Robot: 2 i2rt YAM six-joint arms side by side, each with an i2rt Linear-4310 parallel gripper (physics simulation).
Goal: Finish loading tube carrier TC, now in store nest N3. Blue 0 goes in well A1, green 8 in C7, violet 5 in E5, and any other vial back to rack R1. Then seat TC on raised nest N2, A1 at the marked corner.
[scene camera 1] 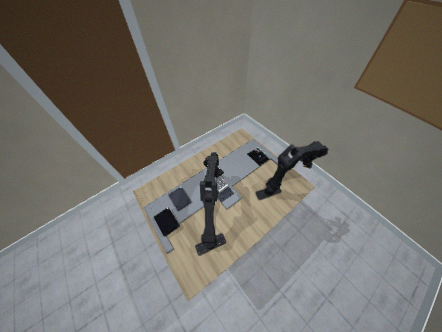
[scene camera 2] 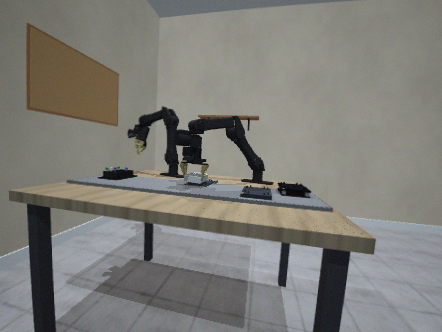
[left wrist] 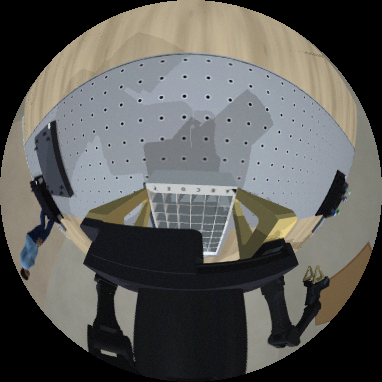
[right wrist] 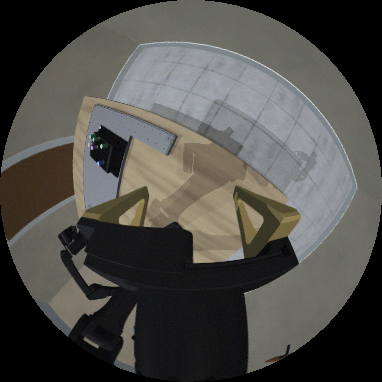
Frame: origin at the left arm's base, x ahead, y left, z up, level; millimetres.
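Where they show: left gripper, between the fingertips: [scene camera 1: 215, 179] [scene camera 2: 193, 178] [left wrist: 190, 190]; right gripper, between the fingertips: [scene camera 1: 297, 163] [scene camera 2: 137, 152] [left wrist: 312, 265] [right wrist: 190, 190]; left arm's base, origin of its link: [scene camera 1: 210, 244] [scene camera 2: 257, 182]; right arm's base, origin of its link: [scene camera 1: 268, 192] [scene camera 2: 173, 175].
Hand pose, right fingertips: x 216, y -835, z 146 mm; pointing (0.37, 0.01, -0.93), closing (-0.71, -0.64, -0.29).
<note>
Each offset is from my right fingertips to the centre of the thing. Level surfaces: height alone.
The grey-white tube carrier {158 mm ahead, 607 mm left, 98 mm down} [scene camera 1: 221, 184] [scene camera 2: 196, 178] [left wrist: 192, 189] is upright between the fingers of my left gripper [scene camera 2: 195, 175] [left wrist: 190, 190], which is shut on it. It is low at the dark middle nest {112 mm ahead, 605 mm left, 126 mm down} [scene camera 1: 227, 195] [scene camera 2: 211, 183]; whether it rests fully is unclear. Its lettered rim and dark corner mark show in the left wrist view. The visible wells look empty; the gripper hides others. My right gripper [scene camera 2: 139, 148] [right wrist: 190, 190] is open, high and away from the rack. Blue {236 mm ahead, 184 mm left, 101 mm down} [right wrist: 100, 163], green {247 mm ahead, 131 mm left, 101 mm down} [right wrist: 103, 146] and violet {294 mm ahead, 168 mm left, 101 mm down} [right wrist: 94, 147] vials stand in the black rack {273 mm ahead, 171 mm left, 111 mm down} [scene camera 1: 258, 156] [scene camera 2: 117, 174] [right wrist: 117, 156].
A dark grey nest block {183 mm ahead, 927 mm left, 120 mm down} [scene camera 1: 180, 198] [scene camera 2: 256, 192] [left wrist: 52, 160] stands on the perforated grey board {133 mm down} [scene camera 1: 237, 165] [scene camera 2: 150, 186] [left wrist: 230, 97]. A black holder {45 mm ahead, 1065 mm left, 113 mm down} [scene camera 1: 166, 221] [scene camera 2: 294, 189] stands near it, at the board's opposite end from the vial rack. The left arm reaches over the middle.
</note>
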